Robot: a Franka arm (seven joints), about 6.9 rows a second.
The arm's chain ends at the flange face. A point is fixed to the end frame.
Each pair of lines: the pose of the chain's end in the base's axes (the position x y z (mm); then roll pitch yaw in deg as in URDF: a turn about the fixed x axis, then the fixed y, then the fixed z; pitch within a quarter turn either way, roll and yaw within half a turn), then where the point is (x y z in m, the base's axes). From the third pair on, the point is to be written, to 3 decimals.
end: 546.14 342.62 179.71 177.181 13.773 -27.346
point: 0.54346 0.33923 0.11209
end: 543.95 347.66 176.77 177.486 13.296 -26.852
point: 0.54196 0.34431 0.10912
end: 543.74 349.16 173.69 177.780 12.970 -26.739
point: 0.542 0.346 0.106
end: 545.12 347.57 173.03 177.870 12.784 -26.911
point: 0.544 0.344 0.105
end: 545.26 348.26 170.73 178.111 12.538 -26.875
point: 0.544 0.345 0.103
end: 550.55 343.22 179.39 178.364 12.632 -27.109
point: 0.550 0.340 0.112
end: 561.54 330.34 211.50 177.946 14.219 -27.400
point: 0.559 0.328 0.144
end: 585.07 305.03 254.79 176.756 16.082 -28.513
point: 0.580 0.303 0.187
